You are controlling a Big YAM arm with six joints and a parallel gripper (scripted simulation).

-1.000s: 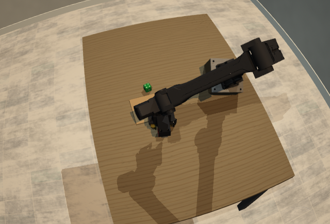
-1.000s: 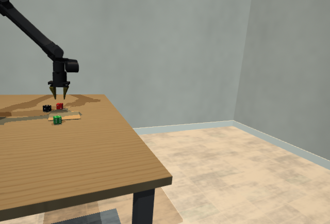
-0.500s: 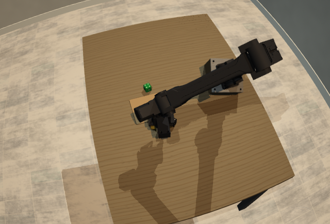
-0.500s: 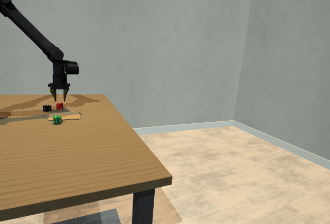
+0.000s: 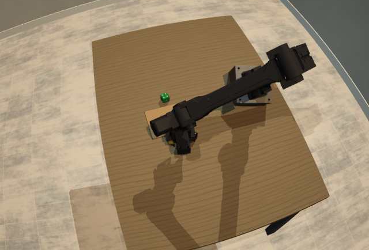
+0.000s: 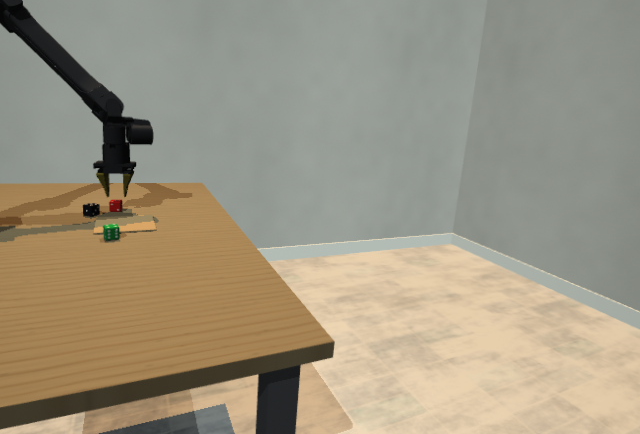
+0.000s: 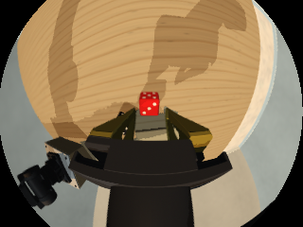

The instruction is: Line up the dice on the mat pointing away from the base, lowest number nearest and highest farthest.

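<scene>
Right now the red die is 3 cm below my hand. From my hand the other things lie so: black die 6 cm behind, 4 cm to the right, 3 cm below; then tan mat 3 cm ahead, 15 cm to the right, 5 cm below; then green die 1 cm ahead, 26 cm to the right, 3 cm below.
</scene>
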